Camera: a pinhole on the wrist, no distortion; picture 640 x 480 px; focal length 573.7 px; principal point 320.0 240.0 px. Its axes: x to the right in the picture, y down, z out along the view. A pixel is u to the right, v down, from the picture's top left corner.
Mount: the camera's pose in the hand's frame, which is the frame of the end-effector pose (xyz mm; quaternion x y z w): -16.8 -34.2 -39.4 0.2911 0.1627 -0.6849 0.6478
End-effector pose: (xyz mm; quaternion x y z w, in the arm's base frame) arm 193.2 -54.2 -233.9 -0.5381 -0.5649 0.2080 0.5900
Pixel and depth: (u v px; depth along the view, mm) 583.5 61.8 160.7
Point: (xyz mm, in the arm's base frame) 71.1 -183.9 -123.4
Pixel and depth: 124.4 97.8 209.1
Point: -13.1 -115.2 -231.1
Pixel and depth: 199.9 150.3 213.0
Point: -8.2 -112.8 -198.9
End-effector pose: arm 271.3 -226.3 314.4 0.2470 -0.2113 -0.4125 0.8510
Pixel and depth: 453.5 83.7 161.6
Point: 94.7 -251.6 252.0
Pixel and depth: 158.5 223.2 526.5
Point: -200.2 -356.6 517.6
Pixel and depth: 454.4 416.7 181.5
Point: 116.9 -348.9 272.9
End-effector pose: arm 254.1 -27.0 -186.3 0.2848 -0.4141 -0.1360 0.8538
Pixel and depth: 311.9 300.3 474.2
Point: -47.7 -383.1 -244.4
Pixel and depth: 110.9 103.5 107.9
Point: 164.9 -73.8 -232.8
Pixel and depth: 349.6 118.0 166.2
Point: 141.2 -127.5 -281.2
